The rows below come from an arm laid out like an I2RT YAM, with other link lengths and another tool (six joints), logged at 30 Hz.
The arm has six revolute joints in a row. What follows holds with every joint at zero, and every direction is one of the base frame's. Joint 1 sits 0.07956 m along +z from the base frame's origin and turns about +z. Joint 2 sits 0.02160 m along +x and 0.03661 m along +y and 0.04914 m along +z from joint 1 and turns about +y. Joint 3 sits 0.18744 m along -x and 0.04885 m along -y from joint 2 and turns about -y. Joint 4 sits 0.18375 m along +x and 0.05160 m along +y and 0.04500 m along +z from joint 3 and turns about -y. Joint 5 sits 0.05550 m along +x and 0.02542 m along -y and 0.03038 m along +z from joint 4 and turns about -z. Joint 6 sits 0.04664 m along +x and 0.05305 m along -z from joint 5 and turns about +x. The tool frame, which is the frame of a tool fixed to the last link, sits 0.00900 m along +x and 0.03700 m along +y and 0.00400 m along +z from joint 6; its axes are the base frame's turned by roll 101.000, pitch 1.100 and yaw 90.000 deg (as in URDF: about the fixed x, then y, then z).
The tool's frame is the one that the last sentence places.
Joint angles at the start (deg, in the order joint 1, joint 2, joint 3, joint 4, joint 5, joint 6): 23.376 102.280 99.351 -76.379 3.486 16.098
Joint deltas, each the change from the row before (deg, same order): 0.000 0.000 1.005 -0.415 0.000 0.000; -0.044 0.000 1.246 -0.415 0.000 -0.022; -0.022 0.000 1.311 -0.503 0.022 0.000; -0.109 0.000 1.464 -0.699 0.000 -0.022; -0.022 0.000 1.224 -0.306 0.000 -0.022; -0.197 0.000 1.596 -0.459 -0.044 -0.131; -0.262 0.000 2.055 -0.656 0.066 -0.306; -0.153 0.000 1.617 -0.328 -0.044 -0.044; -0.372 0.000 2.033 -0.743 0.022 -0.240
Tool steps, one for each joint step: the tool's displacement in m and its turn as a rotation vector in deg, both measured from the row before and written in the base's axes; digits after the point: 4 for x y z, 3 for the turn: 0.0005 0.0002 0.0034 0.234 -0.542 0.000; 0.0008 0.0001 0.0042 0.325 -0.763 -0.022; 0.0006 0.0001 0.0044 0.300 -0.750 -0.027; 0.0005 -0.0003 0.0049 0.297 -0.704 -0.088; 0.0006 0.0002 0.0042 0.356 -0.845 -0.001; 0.0009 -0.0005 0.0054 0.450 -1.035 -0.059; 0.0009 -0.0009 0.0069 0.398 -1.330 0.012; 0.0008 -0.0004 0.0056 0.522 -1.176 -0.098; 0.0006 -0.0016 0.0067 0.394 -1.217 -0.153
